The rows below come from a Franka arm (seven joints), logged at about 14 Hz.
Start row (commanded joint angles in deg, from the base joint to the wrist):
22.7 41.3 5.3 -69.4 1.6 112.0 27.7
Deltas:
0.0 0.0 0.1 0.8 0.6 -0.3 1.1
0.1 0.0 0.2 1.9 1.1 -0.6 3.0
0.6 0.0 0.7 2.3 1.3 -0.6 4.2
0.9 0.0 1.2 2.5 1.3 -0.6 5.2
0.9 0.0 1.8 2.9 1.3 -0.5 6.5
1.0 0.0 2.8 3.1 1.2 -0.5 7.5
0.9 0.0 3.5 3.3 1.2 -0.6 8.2
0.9 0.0 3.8 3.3 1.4 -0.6 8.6
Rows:
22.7 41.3 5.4 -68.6 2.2 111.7 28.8
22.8 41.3 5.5 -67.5 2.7 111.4 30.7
23.3 41.3 6.0 -67.1 2.9 111.4 31.9
23.6 41.3 6.5 -66.9 2.9 111.4 32.9
23.6 41.3 7.1 -66.5 2.9 111.5 34.2
23.7 41.3 8.1 -66.3 2.8 111.5 35.2
23.6 41.3 8.8 -66.1 2.8 111.4 35.9
23.6 41.3 9.1 -66.1 3.0 111.4 36.3

